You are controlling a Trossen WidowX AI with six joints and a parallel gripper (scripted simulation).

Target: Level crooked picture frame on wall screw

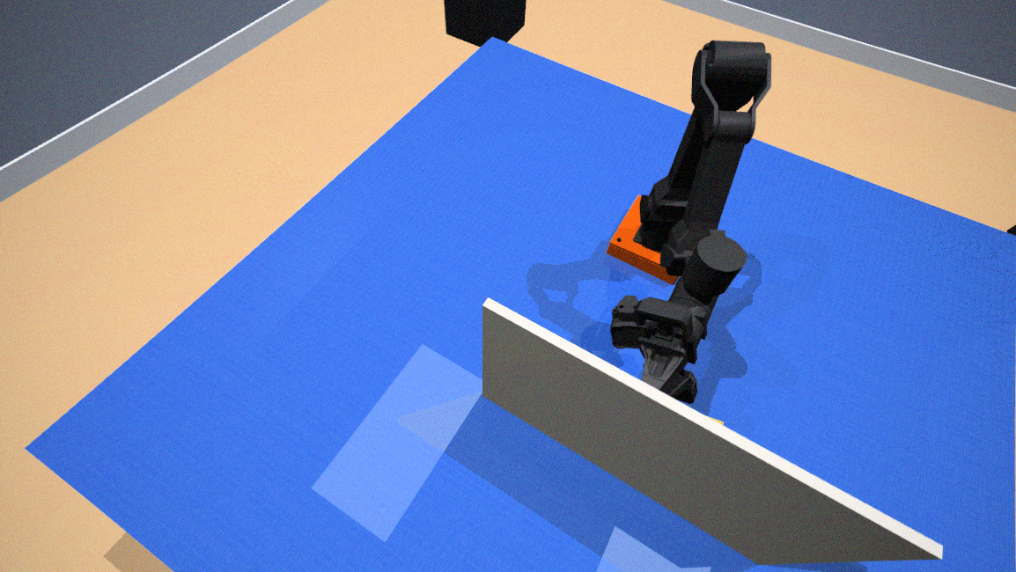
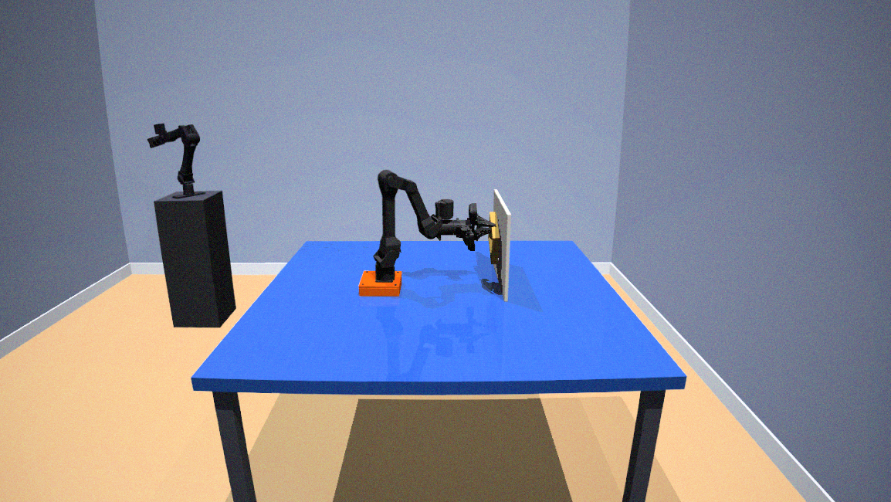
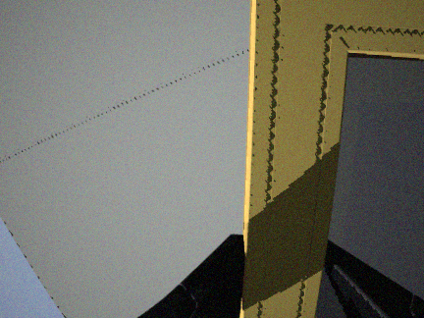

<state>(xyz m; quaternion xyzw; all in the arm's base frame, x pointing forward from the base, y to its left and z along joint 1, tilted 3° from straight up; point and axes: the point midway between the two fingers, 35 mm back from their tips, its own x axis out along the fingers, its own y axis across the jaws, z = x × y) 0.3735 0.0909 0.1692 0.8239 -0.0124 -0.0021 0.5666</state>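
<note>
The picture frame is 1 cm ahead of my gripper tip, 3 cm to the left of it and 5 cm below it. The rest, counted from my gripper tip: wall panel 2 cm ahead, 2 cm to the left, 6 cm below.
</note>
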